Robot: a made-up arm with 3 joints. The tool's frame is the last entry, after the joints. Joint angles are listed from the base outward.
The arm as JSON. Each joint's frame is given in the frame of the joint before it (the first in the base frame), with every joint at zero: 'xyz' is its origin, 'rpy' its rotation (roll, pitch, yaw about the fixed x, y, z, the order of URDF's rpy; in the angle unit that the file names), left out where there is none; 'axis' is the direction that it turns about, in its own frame. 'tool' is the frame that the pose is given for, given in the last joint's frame.
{
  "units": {
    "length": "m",
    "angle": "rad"
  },
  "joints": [
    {
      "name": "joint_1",
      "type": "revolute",
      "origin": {
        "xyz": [
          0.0,
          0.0,
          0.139
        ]
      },
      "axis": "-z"
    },
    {
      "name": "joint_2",
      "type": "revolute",
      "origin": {
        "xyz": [
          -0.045,
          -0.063,
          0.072
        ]
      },
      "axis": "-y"
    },
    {
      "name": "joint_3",
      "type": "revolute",
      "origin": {
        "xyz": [
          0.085,
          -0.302,
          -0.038
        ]
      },
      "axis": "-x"
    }
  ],
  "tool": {
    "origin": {
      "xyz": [
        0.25,
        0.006,
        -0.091
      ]
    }
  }
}
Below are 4 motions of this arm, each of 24 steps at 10 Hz.
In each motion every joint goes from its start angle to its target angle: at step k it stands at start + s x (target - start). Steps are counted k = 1, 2, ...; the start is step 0. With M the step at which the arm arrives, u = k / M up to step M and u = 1 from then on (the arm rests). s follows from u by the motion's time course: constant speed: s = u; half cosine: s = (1 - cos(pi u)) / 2; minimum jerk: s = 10 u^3 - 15 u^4 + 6 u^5.
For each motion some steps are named. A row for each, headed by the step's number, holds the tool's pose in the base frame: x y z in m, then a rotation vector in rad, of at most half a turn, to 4 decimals.
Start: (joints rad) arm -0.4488 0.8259 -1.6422
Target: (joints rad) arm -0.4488 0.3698 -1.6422
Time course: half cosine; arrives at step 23
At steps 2, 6, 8, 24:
2: 0.3019 -0.1595 0.4379 1.6962 -0.2718 1.0028
6: 0.3145 -0.1534 0.4216 1.6970 -0.2193 0.9520
8: 0.3238 -0.1489 0.4080 1.6967 -0.1780 0.9115
24: 0.3684 -0.1275 0.3083 1.6748 0.0872 0.6436

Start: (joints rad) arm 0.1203 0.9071 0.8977
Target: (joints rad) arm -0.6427 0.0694 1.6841
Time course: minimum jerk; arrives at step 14
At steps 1, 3, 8, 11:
1: 0.1876 -0.4578 0.4130 -0.8886 -0.7938 -0.5098
3: 0.2183 -0.4514 0.3992 -0.9208 -0.7536 -0.4626
8: 0.4304 -0.3220 0.2789 -1.2934 -0.5548 0.0369
11: 0.4965 -0.2167 0.2153 -1.5380 -0.5702 0.3486

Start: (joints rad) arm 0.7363 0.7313 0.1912
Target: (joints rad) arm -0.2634 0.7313 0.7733
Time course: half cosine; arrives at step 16
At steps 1, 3, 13, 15, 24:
1: -0.0336 -0.4744 0.3391 -0.4460 -0.6305 -0.7632
3: -0.0008 -0.4785 0.3396 -0.4604 -0.6296 -0.7073
13: 0.3484 -0.3645 0.3528 -0.6241 -0.7554 -0.1001
15: 0.3738 -0.3409 0.3546 -0.6365 -0.7788 -0.0485
24: 0.3770 -0.3378 0.3549 -0.6380 -0.7819 -0.0419

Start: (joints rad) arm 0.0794 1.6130 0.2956
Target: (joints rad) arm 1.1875 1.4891 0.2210
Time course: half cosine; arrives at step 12
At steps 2, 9, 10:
2: 0.0107 -0.3916 0.5501 -0.3481 -1.5765 -0.3518
9: -0.2710 -0.2861 0.5372 -0.9462 -1.2812 -0.9866
10: -0.2931 -0.2639 0.5357 -1.0002 -1.2416 -1.0524

